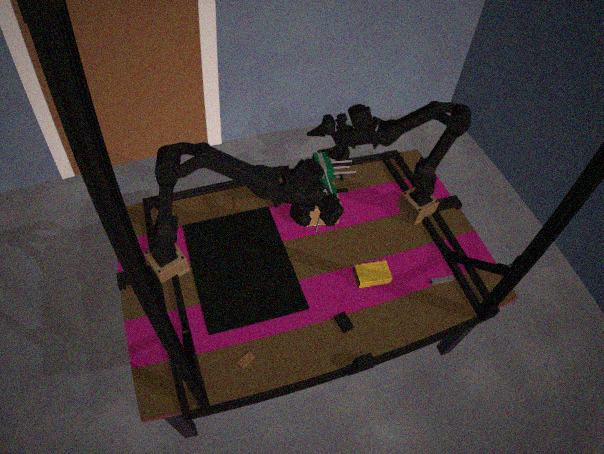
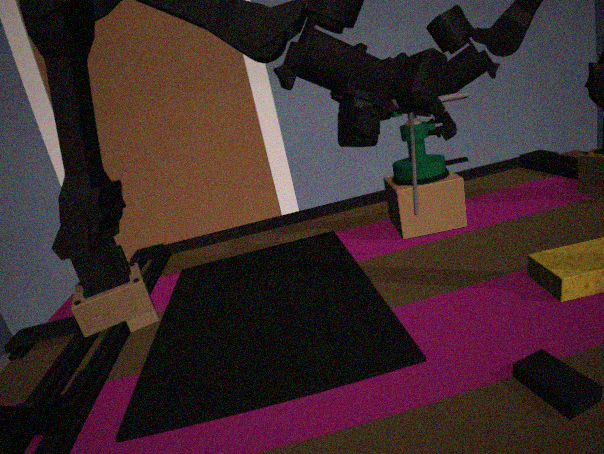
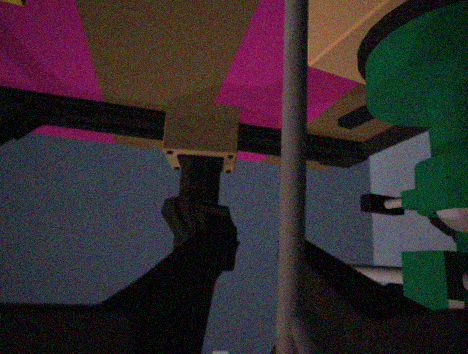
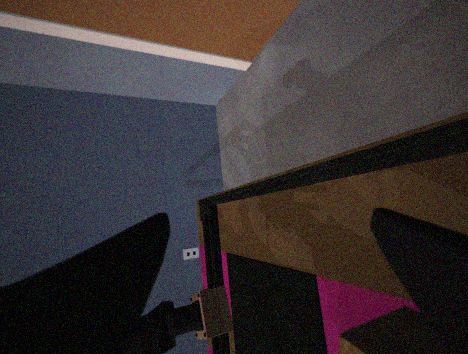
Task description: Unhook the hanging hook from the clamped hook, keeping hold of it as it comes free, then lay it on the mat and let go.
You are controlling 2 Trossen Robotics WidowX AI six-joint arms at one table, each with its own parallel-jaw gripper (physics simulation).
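Frame: origin at the left arm's base, x ahead, y left, z up, level; millimetres.
Seen in the pictures: left gripper, fingertip midpoint: (image 1: pixel 336 198) (image 2: pixel 437 112) (image 3: pixel 245 242); right gripper, fingertip midpoint: (image 1: pixel 312 143) (image 2: pixel 389 121) (image 4: pixel 268 219); left arm's base, origin of the base link: (image 1: pixel 164 255) (image 2: pixel 107 282) (image 4: pixel 198 315); right arm's base, origin of the base link: (image 1: pixel 420 197) (image 3: pixel 201 162).
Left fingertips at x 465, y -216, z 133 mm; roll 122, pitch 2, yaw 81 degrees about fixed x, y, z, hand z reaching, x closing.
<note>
Pixels of each thing's top centre, then the offset from my left fingertips to it. Level surfaces: height alone.
- hanging hook, middle of its top: (image 2: pixel 395 86) (image 1: pixel 321 192) 53 mm back, 16 mm left, 45 mm up
- green clamp, middle of its top: (image 2: pixel 415 82) (image 1: pixel 332 159) 65 mm ahead, 96 mm left, 44 mm up
- wooden block, middle of its top: (image 2: pixel 420 177) 53 mm ahead, 103 mm left, 114 mm down
- black mat, its level: 194 mm down
- yellow block, middle of its top: (image 2: pixel 586 255) (image 1: pixel 373 271) 14 mm ahead, 187 mm right, 170 mm down
- small black block, middle of its top: (image 2: pixel 555 374) (image 1: pixel 344 321) 164 mm back, 248 mm right, 185 mm down
- small tan piece, middle of its top: (image 1: pixel 246 359) 448 mm back, 168 mm right, 191 mm down
- grey piece, middle of its top: (image 1: pixel 442 278) 184 mm ahead, 348 mm right, 185 mm down
The hanging hook (image 2: pixel 412 167) (image 3: pixel 291 140) (image 1: pixel 317 224) is a thin grey rod that hangs straight down in front of the green clamp (image 2: pixel 420 166) (image 1: pixel 326 173) (image 3: pixel 386 77). The clamp stands on a wooden block (image 2: pixel 437 204). My left gripper (image 1: pixel 318 212) (image 2: pixel 406 106) (image 3: pixel 245 242) is shut on the upper part of the rod, close beside the clamp. The hook's top end is hidden by the fingers. My right gripper (image 1: pixel 320 131) (image 4: pixel 268 220) is open and empty, held above and behind the clamp. The black mat (image 1: pixel 242 270) (image 2: pixel 269 324) (image 4: pixel 271 309) lies on the table left of the clamp.
A yellow block (image 1: pixel 373 273), a small black block (image 1: pixel 343 322), a small tan piece (image 1: pixel 246 359) and a grey piece (image 1: pixel 442 280) lie on the striped table. A black frame post (image 1: pixel 117 230) stands at the left.
</note>
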